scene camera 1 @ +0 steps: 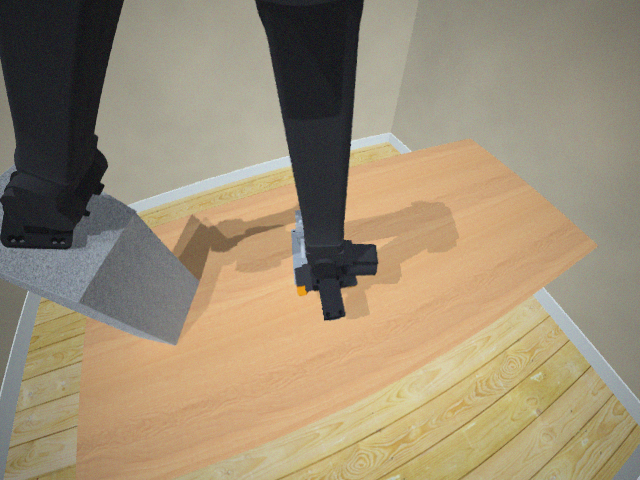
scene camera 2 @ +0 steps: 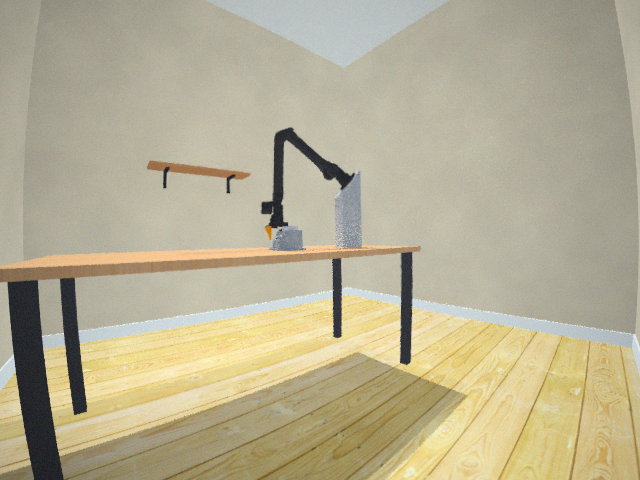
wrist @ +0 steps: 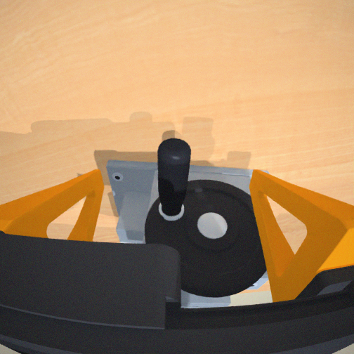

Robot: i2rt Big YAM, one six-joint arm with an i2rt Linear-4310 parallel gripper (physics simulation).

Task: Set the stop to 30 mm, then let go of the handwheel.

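Where they show: arm's base, origin of the base link: (scene camera 1: 42, 212) (scene camera 2: 348, 182).
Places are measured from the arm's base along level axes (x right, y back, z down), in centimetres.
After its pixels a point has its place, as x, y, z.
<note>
The black handwheel (wrist: 227, 265) shows in the wrist view, seen face-on with a pale hub. Its black upright handle (wrist: 173, 165) stands left of the hub, between the open orange fingers of my gripper (wrist: 176, 177) (scene camera 2: 270, 234) @[22.0, -40.8, 36.4]. The gripper is open and holds nothing. The right finger overlaps the wheel's right edge in that view; contact cannot be told. The grey stop unit (scene camera 1: 298, 250) @[6.0, -41.8, 40.6] (scene camera 2: 290, 239) @[1.4, -51.6, 36.1] (wrist: 132, 205) lies behind the wheel, partly hidden by the arm in scene camera 1. The scale and its red pointer do not show, so the stop's setting cannot be read.
The wooden table (scene camera 1: 232, 361) @[24.2, -10.2, 41.6] (scene camera 2: 155, 257) @[9.0, -111.7, 41.6] carries the unit and a grey slanted pedestal (scene camera 1: 142, 284) @[5.8, -3.9, 20.7] (scene camera 2: 348, 222) @[-4.7, -8.2, 26.4], on which the arm is mounted. A wall shelf (scene camera 2: 199, 169) hangs in the background. Shadows of the arm fall across the table.
</note>
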